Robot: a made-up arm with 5 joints. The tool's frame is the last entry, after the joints. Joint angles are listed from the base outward. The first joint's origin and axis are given. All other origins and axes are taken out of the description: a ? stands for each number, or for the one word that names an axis. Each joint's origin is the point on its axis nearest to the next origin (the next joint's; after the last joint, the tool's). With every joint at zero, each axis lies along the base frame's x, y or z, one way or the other. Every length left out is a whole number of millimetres.
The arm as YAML. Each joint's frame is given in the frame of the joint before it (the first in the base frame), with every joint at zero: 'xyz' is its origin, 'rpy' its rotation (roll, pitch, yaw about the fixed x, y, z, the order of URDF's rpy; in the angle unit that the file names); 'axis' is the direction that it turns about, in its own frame. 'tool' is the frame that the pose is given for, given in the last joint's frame.
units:
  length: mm
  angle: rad
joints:
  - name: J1
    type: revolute
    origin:
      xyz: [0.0, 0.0, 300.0]
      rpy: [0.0, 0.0, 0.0]
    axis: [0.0, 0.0, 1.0]
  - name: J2
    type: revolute
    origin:
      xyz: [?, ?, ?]
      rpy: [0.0, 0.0, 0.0]
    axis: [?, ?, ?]
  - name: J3
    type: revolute
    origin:
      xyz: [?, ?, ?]
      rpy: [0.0, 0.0, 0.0]
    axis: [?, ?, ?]
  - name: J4
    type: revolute
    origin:
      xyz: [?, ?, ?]
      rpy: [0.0, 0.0, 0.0]
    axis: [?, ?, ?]
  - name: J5
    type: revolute
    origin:
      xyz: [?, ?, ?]
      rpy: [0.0, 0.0, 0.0]
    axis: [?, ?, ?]
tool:
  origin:
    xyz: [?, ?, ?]
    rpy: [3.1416, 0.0, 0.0]
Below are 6 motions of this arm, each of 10 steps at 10 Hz.
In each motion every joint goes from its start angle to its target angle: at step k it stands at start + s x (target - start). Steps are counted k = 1, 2, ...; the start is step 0. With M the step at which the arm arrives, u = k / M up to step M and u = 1 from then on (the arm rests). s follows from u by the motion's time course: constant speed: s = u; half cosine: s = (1 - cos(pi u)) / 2; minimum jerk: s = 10 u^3 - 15 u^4 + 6 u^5.
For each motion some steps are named. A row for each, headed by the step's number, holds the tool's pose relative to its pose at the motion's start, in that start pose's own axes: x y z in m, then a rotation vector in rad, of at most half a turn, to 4 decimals.
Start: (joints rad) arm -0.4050 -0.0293 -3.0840 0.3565 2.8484
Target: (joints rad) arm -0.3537 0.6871 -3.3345 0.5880 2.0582
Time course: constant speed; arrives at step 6
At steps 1, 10:
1: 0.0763 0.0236 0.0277 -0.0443 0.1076 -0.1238
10: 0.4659 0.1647 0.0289 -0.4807 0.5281 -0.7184

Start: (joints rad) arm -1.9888 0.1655 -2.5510 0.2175 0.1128
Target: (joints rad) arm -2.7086 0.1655 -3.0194 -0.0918 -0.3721
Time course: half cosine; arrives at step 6
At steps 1, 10:
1: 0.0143 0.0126 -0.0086 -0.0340 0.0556 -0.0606
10: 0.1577 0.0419 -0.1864 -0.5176 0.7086 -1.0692

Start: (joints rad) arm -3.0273 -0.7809 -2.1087 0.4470 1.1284
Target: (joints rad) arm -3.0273 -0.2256 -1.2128 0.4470 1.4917
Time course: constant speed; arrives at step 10
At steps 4, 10:
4: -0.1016 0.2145 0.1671 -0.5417 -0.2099 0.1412
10: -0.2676 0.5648 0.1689 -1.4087 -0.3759 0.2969

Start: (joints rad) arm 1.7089 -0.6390 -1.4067 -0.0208 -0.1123
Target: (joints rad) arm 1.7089 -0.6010 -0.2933 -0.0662 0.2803
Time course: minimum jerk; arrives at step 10
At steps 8, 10:
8: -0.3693 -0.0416 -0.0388 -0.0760 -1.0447 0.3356
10: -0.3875 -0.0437 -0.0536 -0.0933 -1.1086 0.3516

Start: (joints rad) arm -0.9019 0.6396 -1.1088 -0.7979 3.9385
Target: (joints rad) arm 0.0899 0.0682 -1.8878 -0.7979 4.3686
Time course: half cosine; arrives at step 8
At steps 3, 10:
3: 0.0168 0.2277 -0.1102 -0.5140 -0.0355 0.1005
10: -0.0675 0.4076 -0.5745 -1.6033 0.1931 0.7209

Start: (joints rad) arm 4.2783 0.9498 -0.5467 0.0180 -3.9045
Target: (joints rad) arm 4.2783 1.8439 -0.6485 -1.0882 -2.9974
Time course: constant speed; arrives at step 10
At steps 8, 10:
8: -0.0233 -0.0223 0.2233 0.1000 -0.2364 0.7218
10: -0.0077 -0.0074 0.2752 0.0989 -0.3094 0.8994

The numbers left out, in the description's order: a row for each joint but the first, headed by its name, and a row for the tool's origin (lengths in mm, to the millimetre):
J2: xyz 0.0 0.0 0.0, axis 0.0 1.0 0.0
J3: xyz 79.0 0.0 418.0, axis 0.0 1.0 0.0
J4: xyz 49.0 0.0 -216.0, axis 0.0 1.0 0.0
J5: xyz 97.0 0.0 -124.0, axis 0.0 0.0 -1.0
tool: xyz 0.0 0.0 0.0

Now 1 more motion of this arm.
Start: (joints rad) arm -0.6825 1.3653 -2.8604 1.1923 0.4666
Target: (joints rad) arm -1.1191 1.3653 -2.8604 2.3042 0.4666
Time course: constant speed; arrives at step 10
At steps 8, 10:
8: -0.0508 0.2772 0.0176 -0.3504 -0.8091 0.3573
10: -0.0790 0.3341 0.0005 -0.3891 -1.0283 0.4450

